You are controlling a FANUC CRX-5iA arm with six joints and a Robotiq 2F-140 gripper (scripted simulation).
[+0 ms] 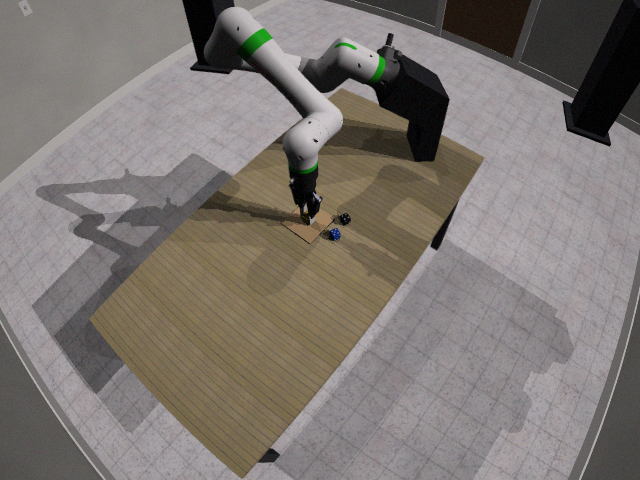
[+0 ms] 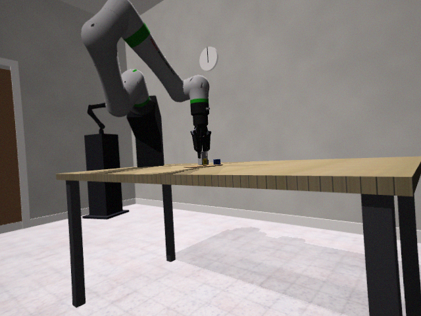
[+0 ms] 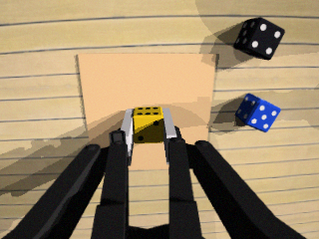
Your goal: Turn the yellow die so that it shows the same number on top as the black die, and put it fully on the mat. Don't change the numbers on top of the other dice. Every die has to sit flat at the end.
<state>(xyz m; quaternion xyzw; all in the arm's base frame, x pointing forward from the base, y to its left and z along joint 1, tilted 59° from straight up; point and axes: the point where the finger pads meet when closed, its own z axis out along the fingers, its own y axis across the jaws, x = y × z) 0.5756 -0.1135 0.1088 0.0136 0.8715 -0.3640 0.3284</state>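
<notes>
Now: hand 20 mm above the yellow die. Round my hand: tan mat (40 mm below); then black die (130 mm to the left, 40 mm behind, 30 mm below); then blue die (120 mm to the left, 30 mm below, 30 mm ahead).
</notes>
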